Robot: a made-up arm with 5 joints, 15 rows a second.
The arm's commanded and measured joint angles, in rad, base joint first. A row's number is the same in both.
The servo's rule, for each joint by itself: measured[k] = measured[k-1] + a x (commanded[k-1-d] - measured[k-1]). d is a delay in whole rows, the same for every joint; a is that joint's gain. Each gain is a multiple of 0.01, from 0.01 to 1. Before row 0 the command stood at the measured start. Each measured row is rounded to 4 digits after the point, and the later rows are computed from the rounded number. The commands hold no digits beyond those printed.
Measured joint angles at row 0:
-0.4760 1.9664 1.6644 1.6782 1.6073
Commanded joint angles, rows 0 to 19:
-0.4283 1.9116 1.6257 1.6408 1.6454
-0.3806 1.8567 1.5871 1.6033 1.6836
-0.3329 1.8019 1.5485 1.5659 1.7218
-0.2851 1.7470 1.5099 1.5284 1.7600
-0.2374 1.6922 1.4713 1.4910 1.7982
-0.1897 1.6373 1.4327 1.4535 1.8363
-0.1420 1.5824 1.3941 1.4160 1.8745
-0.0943 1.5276 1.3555 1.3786 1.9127
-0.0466 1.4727 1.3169 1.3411 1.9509
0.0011 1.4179 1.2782 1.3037 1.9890
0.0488 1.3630 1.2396 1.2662 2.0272
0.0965 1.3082 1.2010 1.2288 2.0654
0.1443 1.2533 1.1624 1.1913 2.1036
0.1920 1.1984 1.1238 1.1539 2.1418
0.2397 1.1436 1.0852 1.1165 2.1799
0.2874 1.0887 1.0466 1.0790 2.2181
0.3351 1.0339 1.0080 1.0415 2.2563
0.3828 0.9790 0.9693 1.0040 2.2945
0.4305 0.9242 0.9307 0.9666 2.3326
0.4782 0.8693 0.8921 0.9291 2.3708
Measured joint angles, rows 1 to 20:
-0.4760 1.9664 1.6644 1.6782 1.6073
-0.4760 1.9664 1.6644 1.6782 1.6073
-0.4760 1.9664 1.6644 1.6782 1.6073
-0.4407 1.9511 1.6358 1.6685 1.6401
-0.3962 1.9247 1.5998 1.6515 1.6775
-0.3494 1.8903 1.5618 1.6292 1.7156
-0.3018 1.8502 1.5234 1.6030 1.7538
-0.2541 1.8060 1.4848 1.5739 1.7920
-0.2064 1.7588 1.4462 1.5426 1.8301
-0.1587 1.7094 1.4076 1.5097 1.8683
-0.1110 1.6585 1.3690 1.4756 1.9065
-0.0633 1.6065 1.3304 1.4406 1.9447
-0.0156 1.5537 1.2918 1.4050 1.9828
0.0321 1.5003 1.2532 1.3689 2.0210
0.0798 1.4465 1.2146 1.3325 2.0592
0.1275 1.3924 1.1760 1.2958 2.0974
0.1752 1.3381 1.1374 1.2589 2.1356
0.2229 1.2836 1.0988 1.2219 2.1737
0.2706 1.2290 1.0602 1.1847 2.2119
0.3183 1.1744 1.0216 1.1475 2.2501
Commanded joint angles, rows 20 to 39:
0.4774 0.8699 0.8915 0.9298 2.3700
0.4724 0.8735 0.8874 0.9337 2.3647
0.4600 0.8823 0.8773 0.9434 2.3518
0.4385 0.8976 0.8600 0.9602 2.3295
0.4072 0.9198 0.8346 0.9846 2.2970
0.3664 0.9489 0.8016 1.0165 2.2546
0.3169 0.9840 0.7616 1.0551 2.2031
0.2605 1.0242 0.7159 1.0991 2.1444
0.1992 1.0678 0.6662 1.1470 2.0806
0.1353 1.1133 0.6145 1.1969 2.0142
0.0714 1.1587 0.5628 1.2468 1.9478
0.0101 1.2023 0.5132 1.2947 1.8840
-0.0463 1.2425 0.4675 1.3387 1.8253
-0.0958 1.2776 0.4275 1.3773 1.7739
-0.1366 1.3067 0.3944 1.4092 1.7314
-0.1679 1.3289 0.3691 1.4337 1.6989
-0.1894 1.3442 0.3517 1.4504 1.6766
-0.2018 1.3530 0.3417 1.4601 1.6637
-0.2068 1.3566 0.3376 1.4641 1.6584
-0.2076 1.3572 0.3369 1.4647 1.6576
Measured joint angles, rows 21 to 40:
0.3660 1.1197 0.9829 1.1102 2.2883
0.4137 1.0650 0.9443 1.0729 2.3264
0.4614 1.0102 0.9057 1.0355 2.3646
0.4732 0.9709 0.8952 1.0080 2.3692
0.4726 0.9436 0.8894 0.9887 2.3653
0.4633 0.9264 0.8804 0.9769 2.3537
0.4449 0.9183 0.8653 0.9726 2.3329
0.4170 0.9187 0.8426 0.9757 2.3020
0.3796 0.9272 0.8123 0.9863 2.2612
0.3332 0.9431 0.7748 1.0042 2.2112
0.2794 0.9658 0.7312 1.0289 2.1538
0.2201 0.9944 0.6831 1.0596 2.0908
0.1573 1.0277 0.6323 1.0953 2.0249
0.0937 1.0644 0.5809 1.1347 1.9586
0.0318 1.1030 0.5308 1.1763 1.8944
-0.0260 1.1421 0.4840 1.2185 1.8350
-0.0777 1.1800 0.4422 1.2598 1.7825
-0.1213 1.2155 0.4068 1.2986 1.7386
-0.1558 1.2473 0.3789 1.3337 1.7045
-0.1807 1.2744 0.3588 1.3640 1.6805

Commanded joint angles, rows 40 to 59:
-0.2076 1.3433 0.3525 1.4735 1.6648
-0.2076 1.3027 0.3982 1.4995 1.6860
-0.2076 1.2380 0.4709 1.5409 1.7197
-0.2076 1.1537 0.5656 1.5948 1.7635
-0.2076 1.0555 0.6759 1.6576 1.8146
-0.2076 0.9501 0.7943 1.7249 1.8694
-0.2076 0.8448 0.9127 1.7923 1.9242
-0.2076 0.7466 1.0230 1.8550 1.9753
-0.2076 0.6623 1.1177 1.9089 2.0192
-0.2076 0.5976 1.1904 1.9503 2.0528
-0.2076 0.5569 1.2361 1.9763 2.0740
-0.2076 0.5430 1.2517 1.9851 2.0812
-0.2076 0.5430 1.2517 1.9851 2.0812
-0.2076 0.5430 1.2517 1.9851 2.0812
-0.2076 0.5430 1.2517 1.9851 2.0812
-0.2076 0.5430 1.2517 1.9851 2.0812
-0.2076 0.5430 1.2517 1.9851 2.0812
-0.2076 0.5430 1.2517 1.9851 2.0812
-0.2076 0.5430 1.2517 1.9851 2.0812
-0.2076 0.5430 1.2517 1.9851 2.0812
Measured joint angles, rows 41 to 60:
-0.1963 1.2964 0.3461 1.3890 1.6661
-0.2041 1.3133 0.3398 1.4085 1.6595
-0.2067 1.3256 0.3377 1.4231 1.6579
-0.2074 1.3306 0.3487 1.4362 1.6638
-0.2075 1.3228 0.3853 1.4527 1.6829
-0.2076 1.2991 0.4486 1.4756 1.7145
-0.2076 1.2584 0.5352 1.5066 1.7566
-0.2076 1.2016 0.6393 1.5459 1.8065
-0.2076 1.1312 0.7540 1.5924 1.8606
-0.2076 1.0510 0.8714 1.6444 1.9153
-0.2076 0.9658 0.9836 1.6992 1.9669
-0.2076 0.8808 1.0828 1.7537 2.0119
-0.2076 0.8015 1.1624 1.8048 2.0471
-0.2076 0.7330 1.2169 1.8494 2.0702
-0.2076 0.6798 1.2427 1.8847 2.0797
-0.2076 0.6415 1.2494 1.9108 2.0810
-0.2076 0.6139 1.2511 1.9301 2.0812
-0.2076 0.5940 1.2515 1.9444 2.0812
-0.2076 0.5797 1.2516 1.9550 2.0812
-0.2076 0.5694 1.2517 1.9628 2.0812

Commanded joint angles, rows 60 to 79:
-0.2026 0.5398 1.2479 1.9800 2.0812
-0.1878 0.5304 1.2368 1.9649 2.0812
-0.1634 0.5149 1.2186 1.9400 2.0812
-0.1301 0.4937 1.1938 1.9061 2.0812
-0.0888 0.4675 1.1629 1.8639 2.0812
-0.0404 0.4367 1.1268 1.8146 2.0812
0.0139 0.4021 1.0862 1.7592 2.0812
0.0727 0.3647 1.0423 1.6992 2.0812
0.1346 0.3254 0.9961 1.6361 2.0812
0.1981 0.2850 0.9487 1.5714 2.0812
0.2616 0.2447 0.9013 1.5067 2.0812
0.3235 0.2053 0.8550 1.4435 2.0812
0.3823 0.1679 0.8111 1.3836 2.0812
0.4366 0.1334 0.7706 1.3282 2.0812
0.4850 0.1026 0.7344 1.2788 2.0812
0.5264 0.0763 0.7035 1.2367 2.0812
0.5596 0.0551 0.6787 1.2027 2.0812
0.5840 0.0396 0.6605 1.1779 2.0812
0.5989 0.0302 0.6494 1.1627 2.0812
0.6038 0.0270 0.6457 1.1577 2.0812
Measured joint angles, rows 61 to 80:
-0.2076 0.5620 1.2517 1.9686 2.0812
-0.2076 0.5567 1.2517 1.9729 2.0812
-0.2076 0.5529 1.2517 1.9761 2.0812
-0.2039 0.5492 1.2489 1.9771 2.0812
-0.1920 0.5439 1.2399 1.9739 2.0812
-0.1708 0.5358 1.2241 1.9651 2.0812
-0.1407 0.5240 1.2017 1.9498 2.0812
-0.1023 0.5082 1.1730 1.9275 2.0812
-0.0565 0.4882 1.1388 1.8981 2.0812
-0.0044 0.4641 1.0999 1.8620 2.0812
0.0527 0.4363 1.0573 1.8197 2.0812
0.1133 0.4052 1.0120 1.7720 2.0812
0.1761 0.3715 0.9652 1.7198 2.0812
0.2394 0.3360 0.9179 1.6644 2.0812
0.3016 0.2994 0.8714 1.6070 2.0812
0.3613 0.2626 0.8268 1.5489 2.0812
0.4170 0.2264 0.7852 1.4915 2.0812
0.4673 0.1917 0.7476 1.4362 2.0812
0.5110 0.1594 0.7150 1.3843 2.0812
0.5470 0.1302 0.6881 1.3371 2.0812

